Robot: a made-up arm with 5 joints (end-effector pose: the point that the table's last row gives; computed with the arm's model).
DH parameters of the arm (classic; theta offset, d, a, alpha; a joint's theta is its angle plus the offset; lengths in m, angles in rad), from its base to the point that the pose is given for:
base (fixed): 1.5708 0.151 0 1.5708
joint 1: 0 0.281 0.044 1.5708
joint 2: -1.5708 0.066 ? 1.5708
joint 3: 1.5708 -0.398 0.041 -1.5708
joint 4: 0 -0.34 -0.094 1.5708
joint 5: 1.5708 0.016 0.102 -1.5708
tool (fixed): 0 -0.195 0 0
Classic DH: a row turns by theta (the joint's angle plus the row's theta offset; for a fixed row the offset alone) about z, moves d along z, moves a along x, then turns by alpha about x.
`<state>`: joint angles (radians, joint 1 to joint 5).
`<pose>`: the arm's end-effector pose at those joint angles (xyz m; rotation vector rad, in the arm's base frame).
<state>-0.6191 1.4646 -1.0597 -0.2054 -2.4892</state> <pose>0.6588 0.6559 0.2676 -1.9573 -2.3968 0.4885</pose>
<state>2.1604 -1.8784 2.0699 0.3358 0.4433</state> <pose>-0.0681 0.2327 0.1101 -1.0309 1.1127 0.5749</pose>
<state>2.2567 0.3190 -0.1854 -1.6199 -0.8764</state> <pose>-0.2586 -0.3285 0.5636 0.4969 1.0714 0.5704</pose>
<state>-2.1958 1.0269 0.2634 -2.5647 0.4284</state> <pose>0.4048 -0.4328 -0.2656 1.4547 -0.2710 0.8409</pose>
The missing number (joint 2, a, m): 0.243
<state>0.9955 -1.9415 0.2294 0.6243 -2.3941</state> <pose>0.3017 -0.3463 -0.5797 -1.4929 0.5741 1.9188</pose>
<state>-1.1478 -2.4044 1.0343 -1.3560 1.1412</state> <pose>0.1700 -0.3723 0.5618 0.7845 -1.3460 1.9695</pose>
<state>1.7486 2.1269 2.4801 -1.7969 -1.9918</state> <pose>0.5698 0.4405 -0.1771 0.3330 -0.8693 2.4976</pose>
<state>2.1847 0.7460 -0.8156 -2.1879 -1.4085</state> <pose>0.0950 -0.6693 0.5701 -0.4870 1.3820 1.0831</pose>
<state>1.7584 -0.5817 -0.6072 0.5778 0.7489</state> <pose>-0.2336 -0.0117 0.3039 2.2197 -0.1994 0.1606</pose>
